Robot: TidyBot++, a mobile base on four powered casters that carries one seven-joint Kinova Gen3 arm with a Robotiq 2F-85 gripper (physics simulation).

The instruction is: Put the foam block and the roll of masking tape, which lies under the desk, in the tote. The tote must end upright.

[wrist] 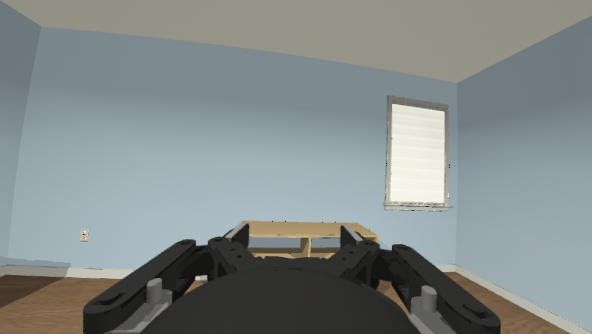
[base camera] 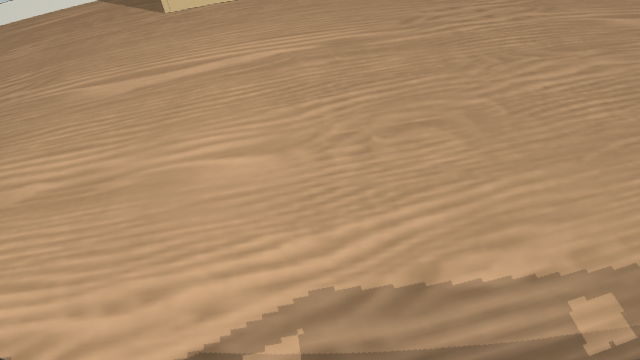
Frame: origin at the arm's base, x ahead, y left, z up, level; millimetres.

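Where they show: gripper, fingertip midpoint: (wrist: pixel 294 235).
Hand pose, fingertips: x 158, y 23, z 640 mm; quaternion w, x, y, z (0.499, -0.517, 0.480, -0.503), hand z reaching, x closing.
Observation:
After its pixels a point has its place.
My gripper (wrist: pixel 294 235) {y 23, x 158, z 640 mm} is open and empty in the wrist view, its two black fingers wide apart at the lower middle. It points level across the room, with a light wooden piece of furniture far beyond the fingertips. The foam block, the roll of masking tape and the tote do not show in either view. I cannot tell whether the wooden furniture is the desk.
The light wooden furniture (wrist: pixel 305 229) {y -27, x 1467, z 213 mm} has a flat top and openings below. The lower edge of a pale yellow piece (base camera: pixel 197 4) {y 425, x 1246, z -388 mm} stands at the top left of the base view. A window (wrist: pixel 418 153) {y -1367, x 1973, z 1043 mm} is on the blue wall (wrist: pixel 200 160) {y 1063, x 1551, z 786 mm}. Shadows cross the wood floor (base camera: pixel 320 175) {y 22, x 446, z -397 mm}.

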